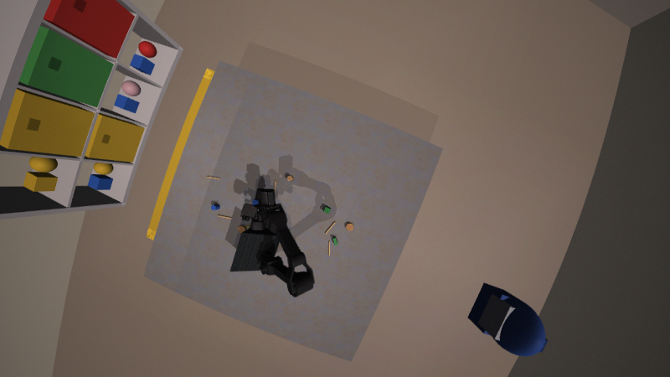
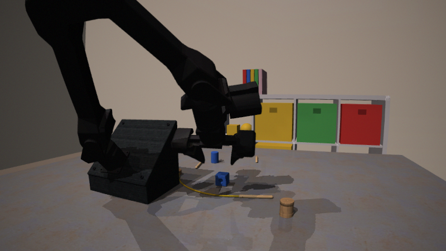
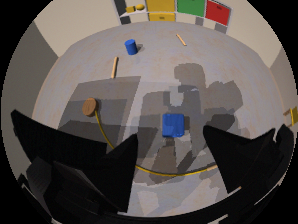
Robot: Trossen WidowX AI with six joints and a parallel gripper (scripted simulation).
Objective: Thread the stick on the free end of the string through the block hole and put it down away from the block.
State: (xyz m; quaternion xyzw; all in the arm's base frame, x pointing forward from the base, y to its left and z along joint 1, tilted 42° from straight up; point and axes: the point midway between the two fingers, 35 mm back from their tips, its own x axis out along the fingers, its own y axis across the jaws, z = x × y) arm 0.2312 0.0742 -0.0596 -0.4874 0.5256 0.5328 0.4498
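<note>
My gripper tip is 10 mm short of the blue block, 20 mm to the right of it and 50 mm above it. Round my gripper tip: blue cylinder: 80 mm behind, 220 mm to the left, 40 mm below; then wooden cylinder: 180 mm ahead, 120 mm to the right, 50 mm below.
</note>
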